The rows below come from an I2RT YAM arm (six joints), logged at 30 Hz.
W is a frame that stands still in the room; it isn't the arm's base.
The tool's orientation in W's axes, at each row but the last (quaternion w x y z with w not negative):
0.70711 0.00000 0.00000 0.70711
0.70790 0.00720 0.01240 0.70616
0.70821 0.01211 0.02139 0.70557
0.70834 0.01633 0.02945 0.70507
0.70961 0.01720 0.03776 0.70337
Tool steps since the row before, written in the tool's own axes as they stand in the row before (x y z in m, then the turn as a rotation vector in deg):
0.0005 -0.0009 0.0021 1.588 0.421 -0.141
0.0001 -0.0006 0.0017 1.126 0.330 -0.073
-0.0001 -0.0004 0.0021 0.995 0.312 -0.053
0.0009 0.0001 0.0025 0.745 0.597 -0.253
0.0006 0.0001 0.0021 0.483 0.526 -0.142
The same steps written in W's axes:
0.0009 0.0005 0.0021 -0.421 1.588 -0.141
0.0006 0.0001 0.0017 -0.329 1.126 -0.072
0.0005 -0.0001 0.0021 -0.311 0.995 -0.051
0.0001 0.0009 0.0025 -0.609 0.743 -0.228
0.0001 0.0007 0.0021 -0.532 0.484 -0.115

